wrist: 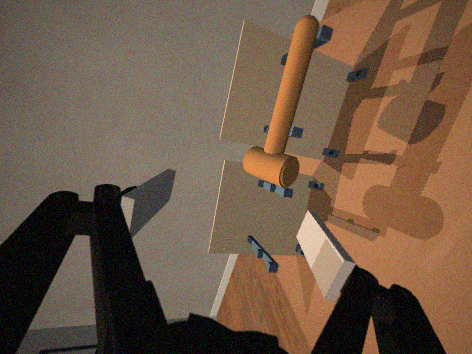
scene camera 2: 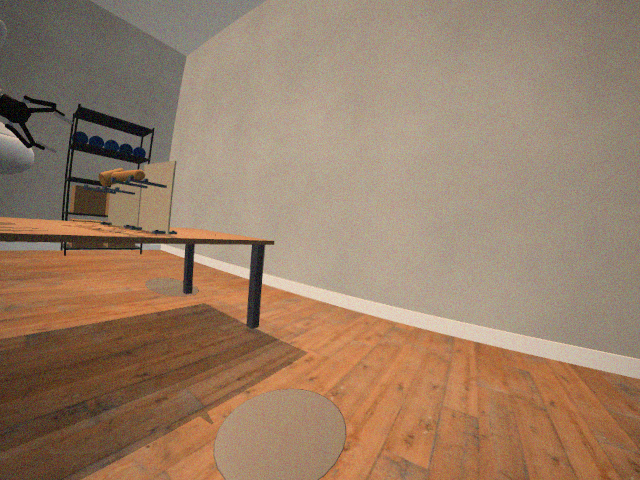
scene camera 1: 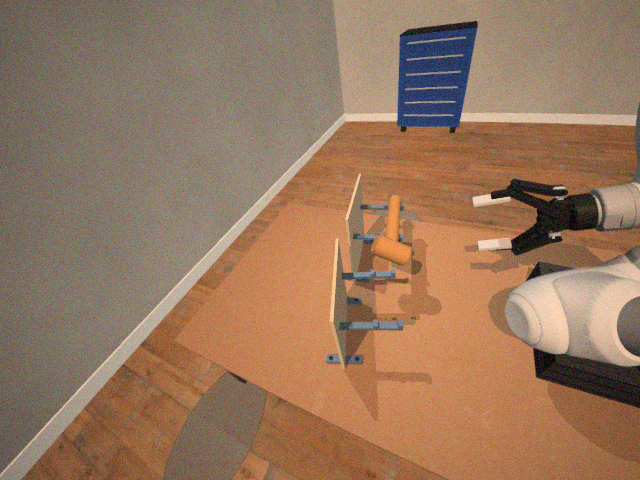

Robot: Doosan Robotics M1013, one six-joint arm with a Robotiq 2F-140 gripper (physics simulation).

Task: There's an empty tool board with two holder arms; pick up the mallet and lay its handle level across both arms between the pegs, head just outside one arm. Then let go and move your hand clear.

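Frame: origin at the arm's base, x ahead, y left, z up, level; millimetres.
Where they show: gripper, between the fingertips: (wrist: 238,204) (scene camera 2: 64,137) (scene camera 1: 475,225).
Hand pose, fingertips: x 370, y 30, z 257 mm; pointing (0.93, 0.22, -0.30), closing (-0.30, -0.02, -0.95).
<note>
After its pixels a point has its place.
The orange mallet (scene camera 1: 393,219) @[x 600, y -42, z 153 mm] (scene camera 2: 135,175) @[x 623, y -182, z 125 mm] (wrist: 290,95) @[x 587, y -64, z 139 mm] lies with its handle across both blue arms of one upright board (scene camera 1: 354,217) @[x 724, y -6, z 154 mm] (scene camera 2: 157,204) @[x 744, y -74, z 24 mm] (wrist: 250,75) @[x 743, y -72, z 179 mm]; its head is just outside one arm, on the side toward the other board. That empty tool board (scene camera 1: 338,310) @[x 617, y 314, z 115 mm] (scene camera 2: 123,214) @[x 648, y 252, z -39 mm] (wrist: 235,215) @[x 636, y 277, z 133 mm] stands beside it, with two blue pegged holder arms, one (scene camera 1: 368,275) @[x 605, y 153, z 81 mm] (wrist: 275,188) @[x 587, y 138, z 82 mm] near the mallet head and one (scene camera 1: 371,325) @[x 532, y 299, z 81 mm] (wrist: 262,254) @[x 515, y 287, z 82 mm] farther off. My gripper (scene camera 1: 483,222) @[x 370, y 30, z 257 mm] (scene camera 2: 60,135) @[x 370, y 30, z 257 mm] (wrist: 238,204) @[x 370, y 30, z 257 mm] is open and empty, in front of the boards and apart from the mallet.
Both boards stand on a brown table (scene camera 1: 289,310) @[x 866, y 291, z -105 mm] (scene camera 2: 222,237) @[x 1023, y -208, z -105 mm]. A black tray-like box (scene camera 1: 578,387) @[x 25, y 148, z -90 mm] sits by the white arm. A wall (scene camera 1: 155,129) rises behind the boards. A blue cabinet (scene camera 1: 431,80) and a black rack (scene camera 2: 111,121) stand farther off.
</note>
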